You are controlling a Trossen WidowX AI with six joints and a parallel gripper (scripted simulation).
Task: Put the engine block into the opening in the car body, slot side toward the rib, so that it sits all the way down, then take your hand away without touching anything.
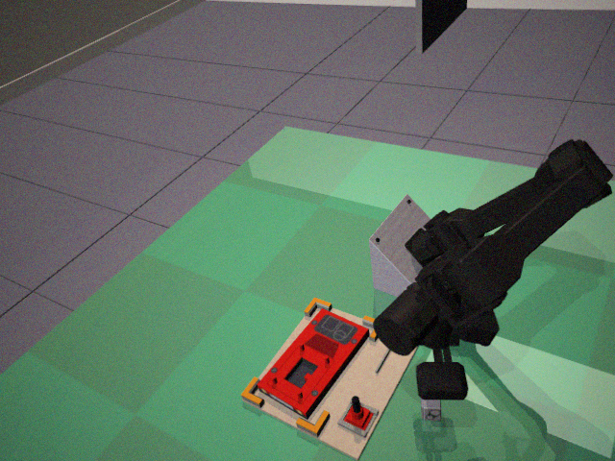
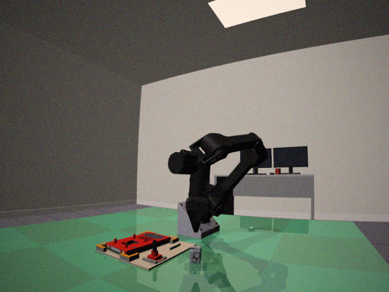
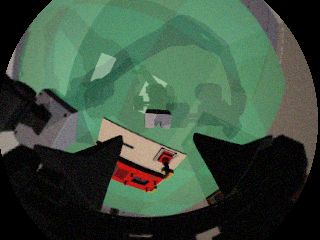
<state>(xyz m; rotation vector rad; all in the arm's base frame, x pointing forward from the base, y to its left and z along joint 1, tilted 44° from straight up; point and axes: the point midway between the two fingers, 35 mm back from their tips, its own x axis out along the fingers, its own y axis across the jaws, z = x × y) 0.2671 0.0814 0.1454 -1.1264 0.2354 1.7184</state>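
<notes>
The grey engine block lies 7 cm below my gripper tip.
</notes>
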